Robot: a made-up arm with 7 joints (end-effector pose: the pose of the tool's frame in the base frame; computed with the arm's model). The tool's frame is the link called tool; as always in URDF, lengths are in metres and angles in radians. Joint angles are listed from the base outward.
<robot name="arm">
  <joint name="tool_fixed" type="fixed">
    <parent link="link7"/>
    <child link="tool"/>
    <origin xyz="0.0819 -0.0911 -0.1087" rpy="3.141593 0 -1.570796"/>
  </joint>
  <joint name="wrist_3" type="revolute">
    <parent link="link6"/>
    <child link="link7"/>
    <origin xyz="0.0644 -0.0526 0.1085" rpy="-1.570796 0 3.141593"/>
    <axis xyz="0 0 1"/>
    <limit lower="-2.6" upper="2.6"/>
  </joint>
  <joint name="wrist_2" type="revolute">
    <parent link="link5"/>
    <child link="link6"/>
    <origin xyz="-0.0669 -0.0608 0.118" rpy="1.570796 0 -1.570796"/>
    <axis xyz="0 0 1"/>
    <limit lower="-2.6" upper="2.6"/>
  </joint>
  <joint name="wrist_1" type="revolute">
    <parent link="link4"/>
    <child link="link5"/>
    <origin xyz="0.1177 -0.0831 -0.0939" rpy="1.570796 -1.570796 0"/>
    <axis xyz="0 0 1"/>
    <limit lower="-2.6" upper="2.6"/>
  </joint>
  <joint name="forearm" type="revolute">
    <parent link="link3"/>
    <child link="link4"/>
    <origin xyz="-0.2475 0.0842 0.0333" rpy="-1.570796 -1.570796 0"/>
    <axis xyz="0 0 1"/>
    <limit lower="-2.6" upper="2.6"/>
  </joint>
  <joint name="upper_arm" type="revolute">
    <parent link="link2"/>
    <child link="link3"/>
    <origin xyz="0.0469 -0.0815 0.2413" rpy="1.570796 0 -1.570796"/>
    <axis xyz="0 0 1"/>
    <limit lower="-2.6" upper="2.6"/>
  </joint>
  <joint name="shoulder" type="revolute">
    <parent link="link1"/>
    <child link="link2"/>
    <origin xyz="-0.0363 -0.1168 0.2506" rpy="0 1.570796 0"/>
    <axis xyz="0 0 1"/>
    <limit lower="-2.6" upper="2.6"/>
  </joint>
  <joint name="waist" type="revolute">
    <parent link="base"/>
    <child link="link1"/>
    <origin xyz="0 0 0.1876" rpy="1.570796 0 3.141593"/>
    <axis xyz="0 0 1"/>
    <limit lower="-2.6" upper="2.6"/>
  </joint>
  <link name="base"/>
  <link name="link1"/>
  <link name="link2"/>
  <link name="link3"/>
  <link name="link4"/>
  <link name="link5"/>
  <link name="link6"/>
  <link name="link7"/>
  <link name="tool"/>
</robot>
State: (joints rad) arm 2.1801 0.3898 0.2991 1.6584 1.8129 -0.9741 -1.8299
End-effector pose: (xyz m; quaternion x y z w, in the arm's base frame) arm 0.1035 0.2739 0.6690 -0.4416 0.2138 -0.1774 0.8531
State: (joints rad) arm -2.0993 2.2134 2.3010 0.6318 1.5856 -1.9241 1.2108
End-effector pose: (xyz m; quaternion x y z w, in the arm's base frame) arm 0.1832 -0.0861 0.3989 -0.3948 -0.2677 -0.5705 0.6685
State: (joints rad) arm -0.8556 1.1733 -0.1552 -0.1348 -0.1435 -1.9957 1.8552
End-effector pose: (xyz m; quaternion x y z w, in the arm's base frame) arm -0.0168 0.6713 -0.0362 0.4713 0.7300 0.3257 0.3727
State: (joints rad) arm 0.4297 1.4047 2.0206 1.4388 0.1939 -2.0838 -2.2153
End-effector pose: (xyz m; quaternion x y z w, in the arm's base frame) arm -0.2729 -0.0281 0.1105 -0.2606 -0.2595 0.0121 0.9298
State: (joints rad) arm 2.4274 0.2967 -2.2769 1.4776 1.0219 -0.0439 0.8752
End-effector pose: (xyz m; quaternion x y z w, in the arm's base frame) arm 0.0680 0.5045 0.5232 -0.5945 0.0115 0.1961 0.7797
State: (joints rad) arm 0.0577 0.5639 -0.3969 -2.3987 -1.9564 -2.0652 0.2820
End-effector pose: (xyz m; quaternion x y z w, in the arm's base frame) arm -0.1740 0.1742 0.0389 -0.2781 0.6417 0.2635 0.6644
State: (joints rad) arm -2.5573 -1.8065 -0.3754 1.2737 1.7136 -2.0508 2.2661
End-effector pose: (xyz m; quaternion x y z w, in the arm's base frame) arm 0.2589 0.2010 -0.0273 -0.4995 0.5594 -0.1776 0.6372
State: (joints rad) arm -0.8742 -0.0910 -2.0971 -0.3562 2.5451 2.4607 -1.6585
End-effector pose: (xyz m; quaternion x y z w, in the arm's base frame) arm 0.0384 0.5112 -0.7076 -0.2875 0.3109 0.8557 0.2975
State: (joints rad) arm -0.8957 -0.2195 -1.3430 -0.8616 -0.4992 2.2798 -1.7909
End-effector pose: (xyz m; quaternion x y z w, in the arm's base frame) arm -0.3268 -0.0671 -0.2391 -0.3078 0.5016 -0.2837 0.7570
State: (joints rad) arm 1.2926 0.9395 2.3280 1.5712 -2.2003 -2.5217 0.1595
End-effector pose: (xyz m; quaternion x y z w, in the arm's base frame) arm -0.3899 0.0807 -0.0463 0.3880 0.5201 -0.4531 0.6113
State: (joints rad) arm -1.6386 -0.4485 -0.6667 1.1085 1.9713 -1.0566 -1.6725
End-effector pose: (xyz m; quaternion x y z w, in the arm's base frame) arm 0.2546 0.5082 -0.2334 -0.9186 0.3654 0.0481 0.1425
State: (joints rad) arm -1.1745 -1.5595 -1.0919 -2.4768 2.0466 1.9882 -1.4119
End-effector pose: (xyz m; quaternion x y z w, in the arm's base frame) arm 0.3976 0.2796 -0.4677 0.7549 -0.0834 0.0778 0.6459
